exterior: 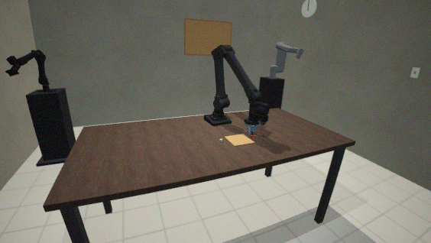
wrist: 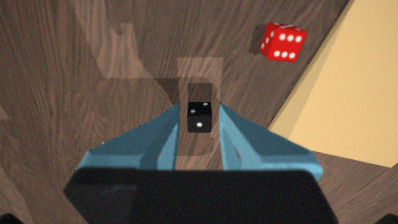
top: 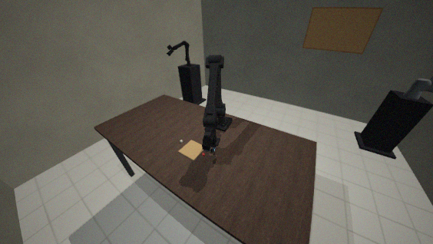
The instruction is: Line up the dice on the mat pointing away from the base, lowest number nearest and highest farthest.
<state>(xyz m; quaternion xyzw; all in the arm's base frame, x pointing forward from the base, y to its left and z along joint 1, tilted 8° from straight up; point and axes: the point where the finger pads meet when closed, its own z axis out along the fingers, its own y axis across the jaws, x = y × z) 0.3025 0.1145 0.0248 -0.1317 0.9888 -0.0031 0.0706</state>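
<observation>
Now: the black die right at my hand. Also, from my hand: white die (40 mm ahead, 250 mm to the right); red die (60 mm ahead, 30 mm to the right); tan mat (60 mm ahead, 130 mm to the right, 10 mm below).
</observation>
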